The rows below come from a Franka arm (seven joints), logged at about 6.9 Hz.
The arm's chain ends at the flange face. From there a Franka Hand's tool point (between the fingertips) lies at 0.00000 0.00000 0.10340 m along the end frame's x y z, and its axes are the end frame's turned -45 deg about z.
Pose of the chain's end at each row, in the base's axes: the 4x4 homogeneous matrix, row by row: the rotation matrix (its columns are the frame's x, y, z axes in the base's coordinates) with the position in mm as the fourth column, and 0 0 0 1 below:
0.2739, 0.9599, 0.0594, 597.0; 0.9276, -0.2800, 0.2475, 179.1; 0.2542, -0.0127, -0.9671, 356.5; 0, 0, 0, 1
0.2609, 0.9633, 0.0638, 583.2; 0.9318, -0.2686, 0.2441, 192.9; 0.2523, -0.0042, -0.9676, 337.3; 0, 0, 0, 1
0.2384, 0.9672, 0.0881, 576.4; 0.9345, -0.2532, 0.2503, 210.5; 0.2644, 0.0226, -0.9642, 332.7; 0, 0, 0, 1
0.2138, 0.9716, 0.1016, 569.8; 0.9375, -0.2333, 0.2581, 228.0; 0.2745, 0.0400, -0.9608, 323.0; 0, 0, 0, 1
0.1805, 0.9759, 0.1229, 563.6; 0.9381, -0.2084, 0.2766, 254.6; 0.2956, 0.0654, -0.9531, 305.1; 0, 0, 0, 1
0.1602, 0.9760, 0.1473, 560.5; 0.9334, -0.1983, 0.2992, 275.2; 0.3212, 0.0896, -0.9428, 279.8; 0, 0, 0, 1
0.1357, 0.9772, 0.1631, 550.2; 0.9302, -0.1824, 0.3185, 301.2; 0.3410, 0.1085, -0.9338, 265.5; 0, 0, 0, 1
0.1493, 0.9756, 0.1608, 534.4; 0.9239, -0.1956, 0.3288, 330.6; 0.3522, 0.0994, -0.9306, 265.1; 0, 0, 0, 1
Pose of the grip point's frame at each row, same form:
-0.4851, 0.8724, 0.0594, 603.1; 0.8539, 0.4579, 0.2475, 204.7; 0.1887, 0.1708, -0.9671, 256.5; 0, 0, 0, 1
-0.4967, 0.8656, 0.0638, 589.8; 0.8488, 0.4690, 0.2441, 218.1; 0.1814, 0.1754, -0.9676, 237.3; 0, 0, 0, 1
-0.5153, 0.8525, 0.0881, 585.5; 0.8398, 0.4818, 0.2503, 236.4; 0.1710, 0.2029, -0.9642, 233.0; 0, 0, 0, 1
-0.5358, 0.8382, 0.1016, 580.3; 0.8279, 0.4979, 0.2581, 254.7; 0.1658, 0.2224, -0.9608, 223.7; 0, 0, 0, 1
-0.5624, 0.8177, 0.1229, 576.3; 0.8107, 0.5160, 0.2766, 283.2; 0.1628, 0.2553, -0.9531, 206.5; 0, 0, 0, 1
-0.5769, 0.8034, 0.1473, 575.7; 0.8002, 0.5198, 0.2992, 306.1; 0.1638, 0.2905, -0.9428, 182.3; 0, 0, 0, 1
-0.5950, 0.7869, 0.1631, 567.1; 0.7867, 0.5288, 0.3185, 334.1; 0.1644, 0.3178, -0.9338, 168.9; 0, 0, 0, 1
-0.5843, 0.7954, 0.1608, 551.0; 0.7916, 0.5150, 0.3288, 364.6; 0.1788, 0.3193, -0.9306, 168.9; 0, 0, 0, 1

